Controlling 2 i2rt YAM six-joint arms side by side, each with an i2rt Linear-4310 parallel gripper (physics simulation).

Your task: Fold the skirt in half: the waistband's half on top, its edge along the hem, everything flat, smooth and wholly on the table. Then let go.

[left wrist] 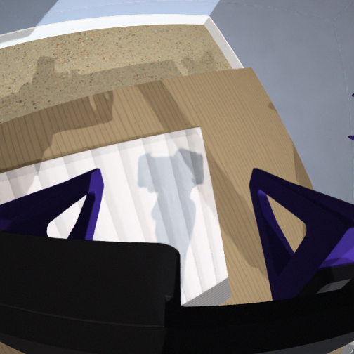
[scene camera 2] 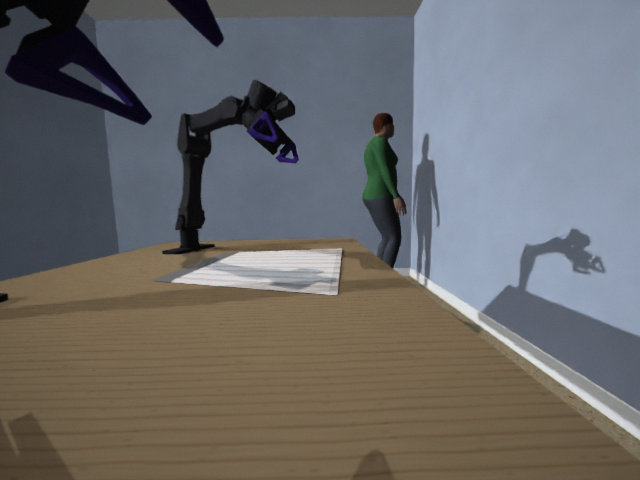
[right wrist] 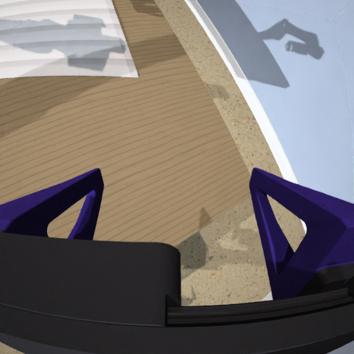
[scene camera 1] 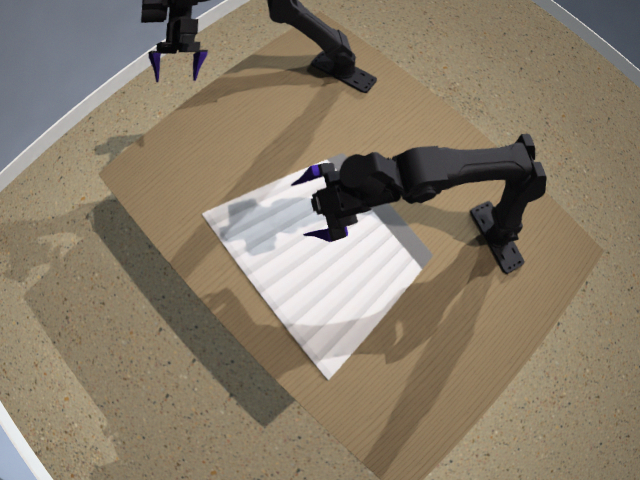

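Note:
The skirt (scene camera 1: 320,294) (scene camera 2: 305,263) (left wrist: 125,210) (right wrist: 30,10) is white and pleated, spread flat and unfolded on the table. Its wide hem lies at the lower left in scene camera 1. The grey waistband (scene camera 1: 413,243) (left wrist: 212,296) is at the narrow end, toward the arm bases; the left arm hides part of it in scene camera 1. My left gripper (scene camera 1: 298,209) (scene camera 2: 286,150) (left wrist: 176,176) is open and empty, high above the skirt. My right gripper (scene camera 1: 175,80) (scene camera 2: 183,82) (right wrist: 176,176) is open and empty, raised well away from the skirt.
The left arm's base (scene camera 1: 497,237) and the right arm's base (scene camera 1: 343,72) stand on the table (scene camera 1: 248,149) (scene camera 2: 310,372). A person in a green top (scene camera 2: 379,165) stands beyond the table by the wall. Arm shadows fall across skirt and table.

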